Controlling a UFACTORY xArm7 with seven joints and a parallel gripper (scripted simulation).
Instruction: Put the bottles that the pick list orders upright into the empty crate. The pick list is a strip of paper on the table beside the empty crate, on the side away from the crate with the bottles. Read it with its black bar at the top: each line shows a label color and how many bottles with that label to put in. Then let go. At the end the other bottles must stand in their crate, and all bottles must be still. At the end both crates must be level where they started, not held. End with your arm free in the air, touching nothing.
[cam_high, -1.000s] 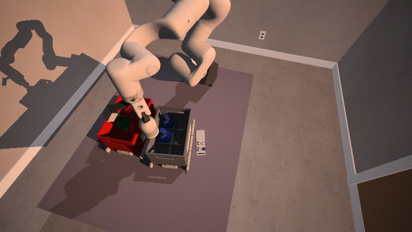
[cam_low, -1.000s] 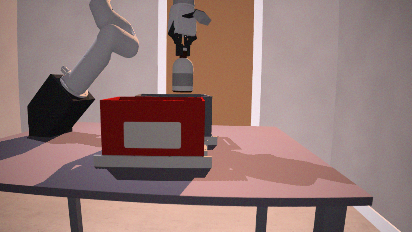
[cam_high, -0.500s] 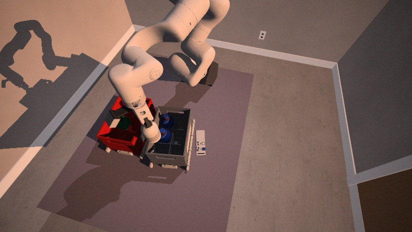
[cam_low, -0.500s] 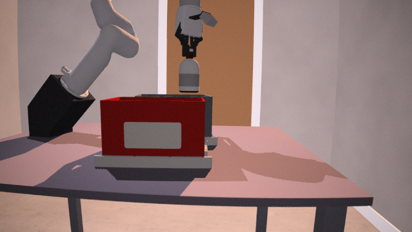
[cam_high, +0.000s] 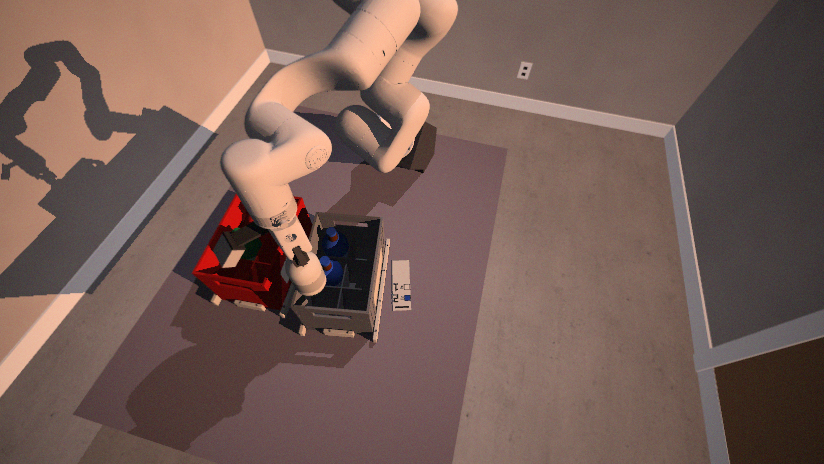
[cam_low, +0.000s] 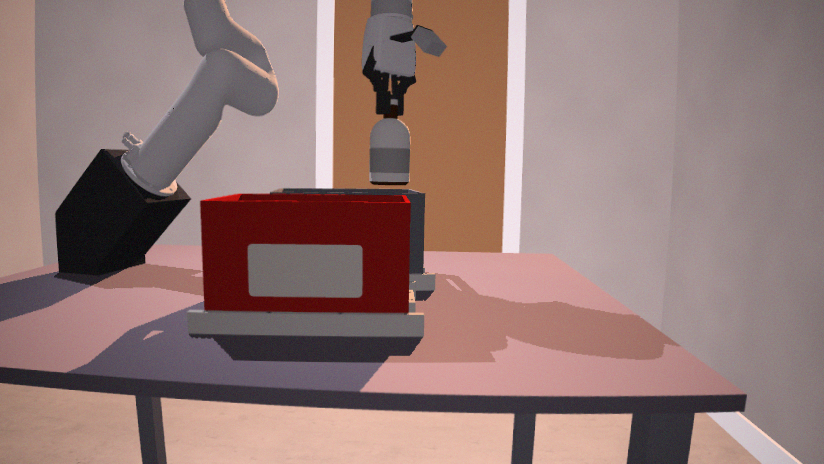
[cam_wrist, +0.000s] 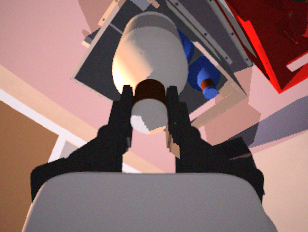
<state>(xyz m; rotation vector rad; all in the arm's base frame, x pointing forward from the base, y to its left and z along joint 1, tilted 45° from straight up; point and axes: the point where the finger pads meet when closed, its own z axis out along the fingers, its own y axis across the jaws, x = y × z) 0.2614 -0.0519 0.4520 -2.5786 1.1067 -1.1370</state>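
Now: the white bottle 70 mm below my hand. Also, from my hand: red crate 250 mm below, 190 mm to the right, 130 mm behind; green bottle 250 mm below, 240 mm to the right, 140 mm behind; grey crate 250 mm below, 70 mm behind, 50 mm to the left.
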